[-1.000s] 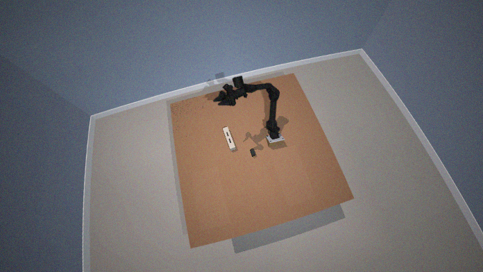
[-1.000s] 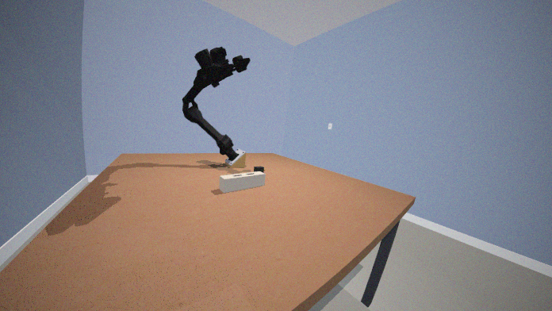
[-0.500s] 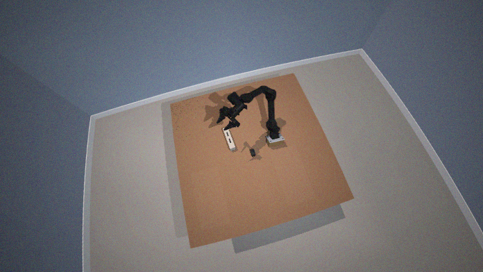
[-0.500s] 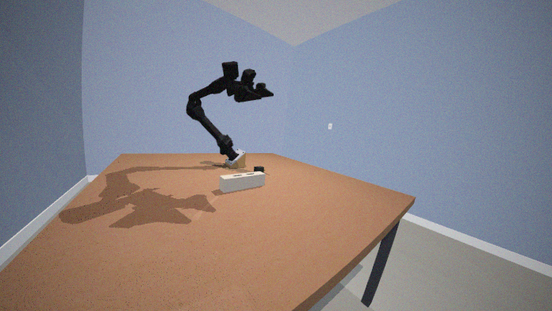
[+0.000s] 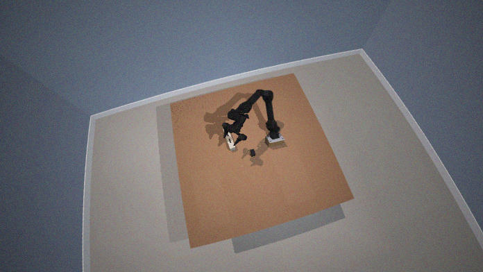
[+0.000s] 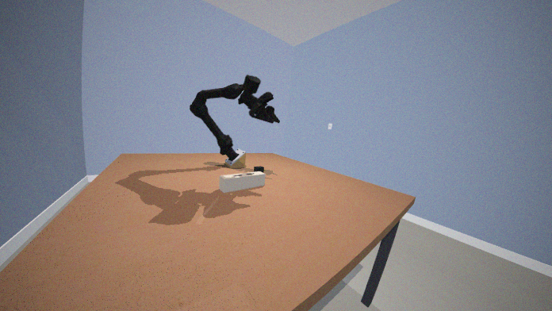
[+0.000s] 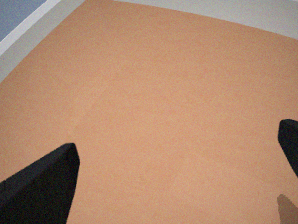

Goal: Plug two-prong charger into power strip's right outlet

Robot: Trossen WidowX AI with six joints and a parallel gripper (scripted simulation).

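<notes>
The black two-prong charger lies 16 cm behind my gripper tip, 5 cm to the left of it and 27 cm below it.
</notes>
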